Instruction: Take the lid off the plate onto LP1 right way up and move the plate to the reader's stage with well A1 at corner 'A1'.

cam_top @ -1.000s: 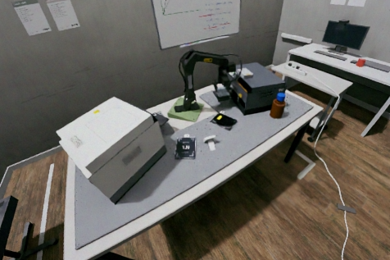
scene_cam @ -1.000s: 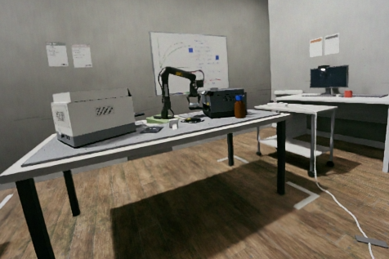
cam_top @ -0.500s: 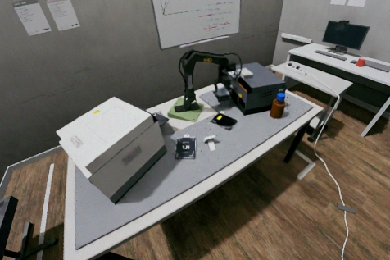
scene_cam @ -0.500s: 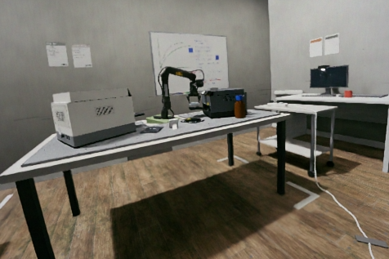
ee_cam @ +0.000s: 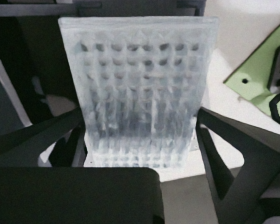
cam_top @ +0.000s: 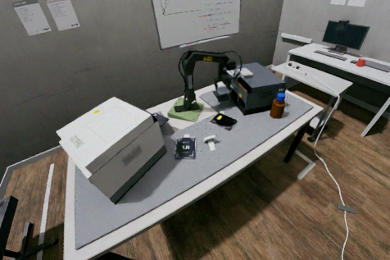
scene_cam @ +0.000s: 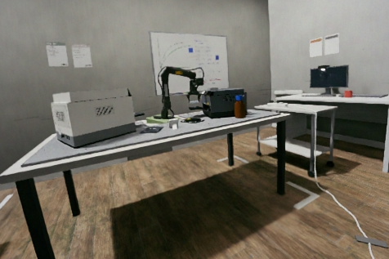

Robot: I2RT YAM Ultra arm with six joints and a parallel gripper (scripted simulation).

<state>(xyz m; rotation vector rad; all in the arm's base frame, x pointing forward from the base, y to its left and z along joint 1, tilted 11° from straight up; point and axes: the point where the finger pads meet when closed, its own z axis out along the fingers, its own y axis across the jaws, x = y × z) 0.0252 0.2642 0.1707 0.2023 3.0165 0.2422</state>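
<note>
The black lid lies 210 mm ahead of my hand, 80 mm to the right of it and 120 mm below it. Round my hand: plate (right at my hand); then brown capped bottle (310 mm ahead, 300 mm to the left, 30 mm below).
</note>
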